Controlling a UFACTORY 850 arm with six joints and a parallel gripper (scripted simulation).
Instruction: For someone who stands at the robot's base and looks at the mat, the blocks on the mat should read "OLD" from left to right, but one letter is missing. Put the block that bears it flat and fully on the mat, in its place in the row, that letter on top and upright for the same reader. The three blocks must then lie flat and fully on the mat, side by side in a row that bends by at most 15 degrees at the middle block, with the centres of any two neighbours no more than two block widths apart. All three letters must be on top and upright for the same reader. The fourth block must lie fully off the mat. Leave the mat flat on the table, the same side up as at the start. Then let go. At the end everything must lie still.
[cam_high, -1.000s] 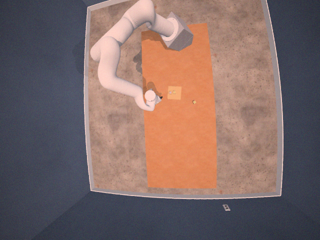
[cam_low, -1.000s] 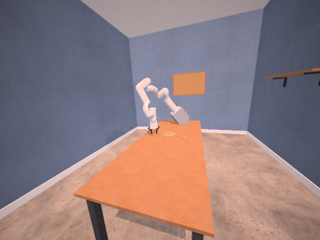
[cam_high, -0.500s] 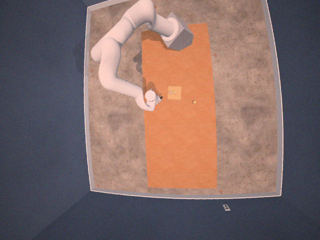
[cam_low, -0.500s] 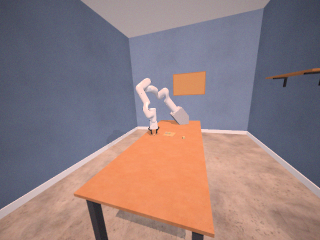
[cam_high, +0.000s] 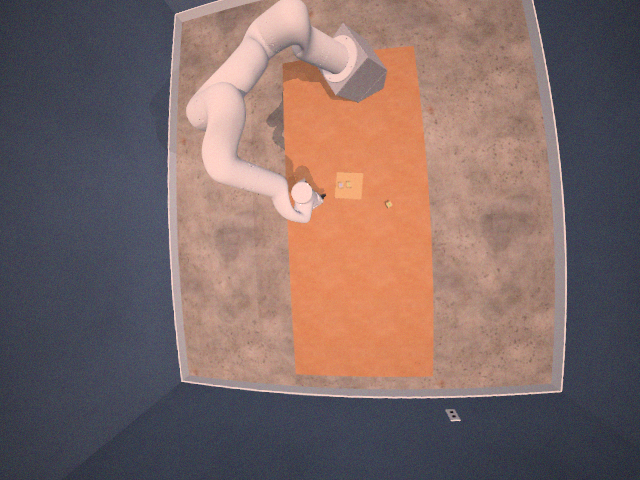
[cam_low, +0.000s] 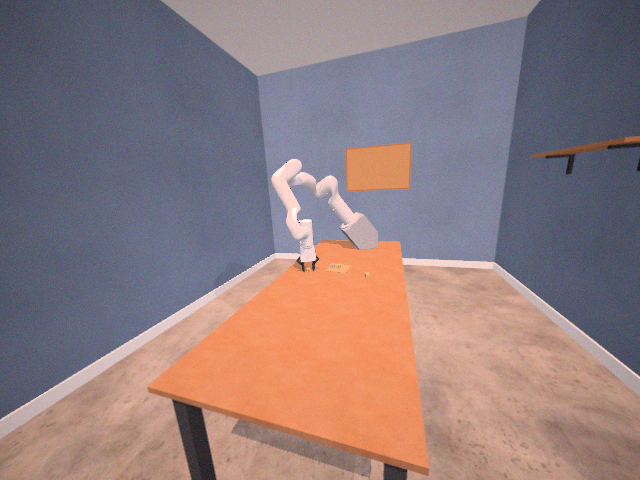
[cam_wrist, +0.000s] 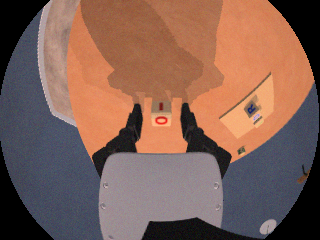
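Right now the light tan mat is 19 cm to the left of my hand, 7 cm behind it and 2 cm below it.
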